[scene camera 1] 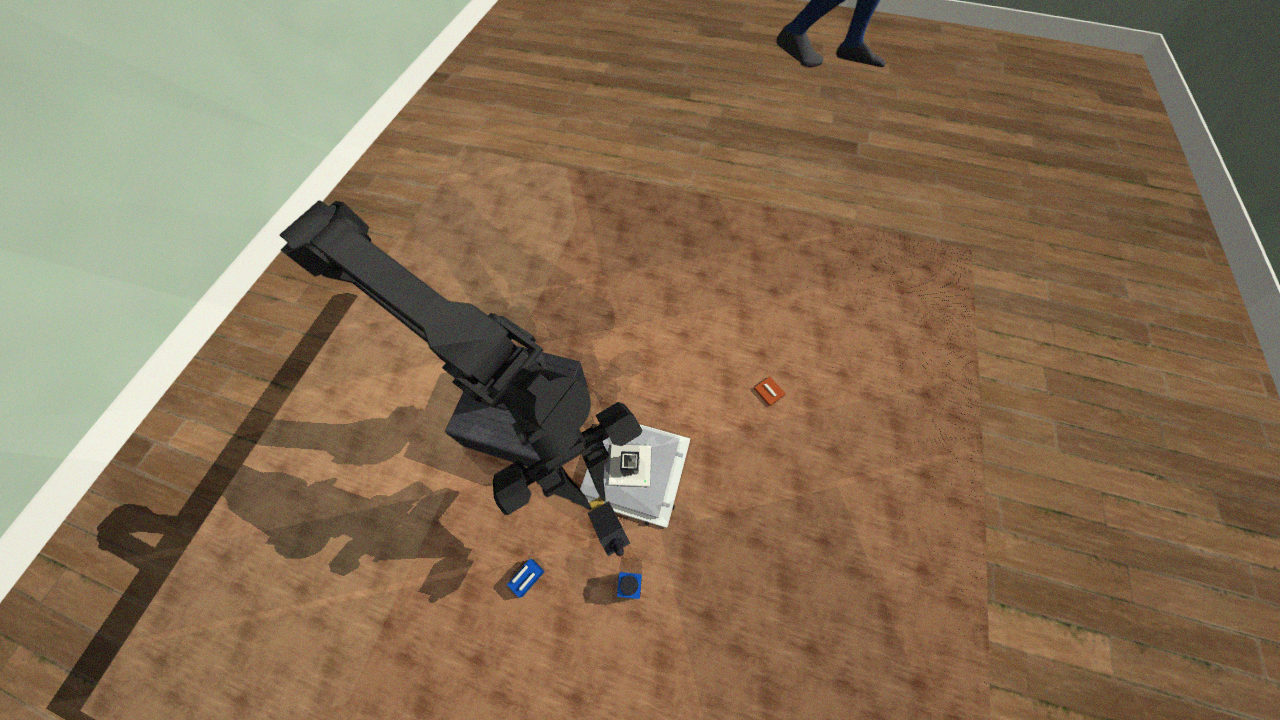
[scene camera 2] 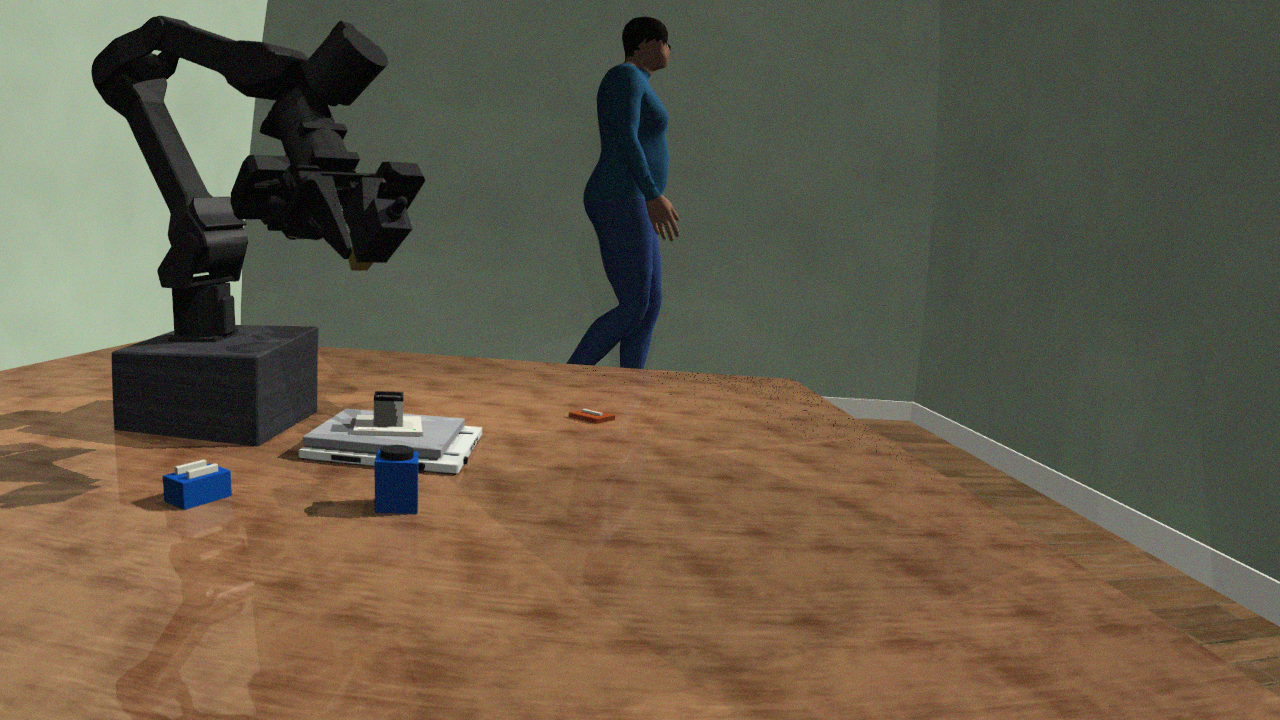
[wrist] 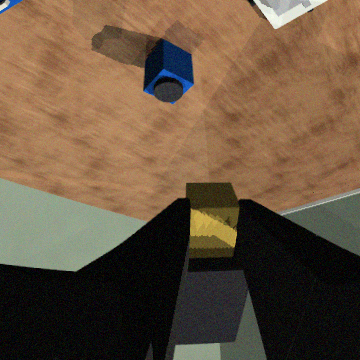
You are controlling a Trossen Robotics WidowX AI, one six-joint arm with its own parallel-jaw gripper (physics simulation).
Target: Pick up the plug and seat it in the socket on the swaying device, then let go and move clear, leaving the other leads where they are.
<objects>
my gripper: holds a plug [scene camera 2: 384, 225]
</objects>
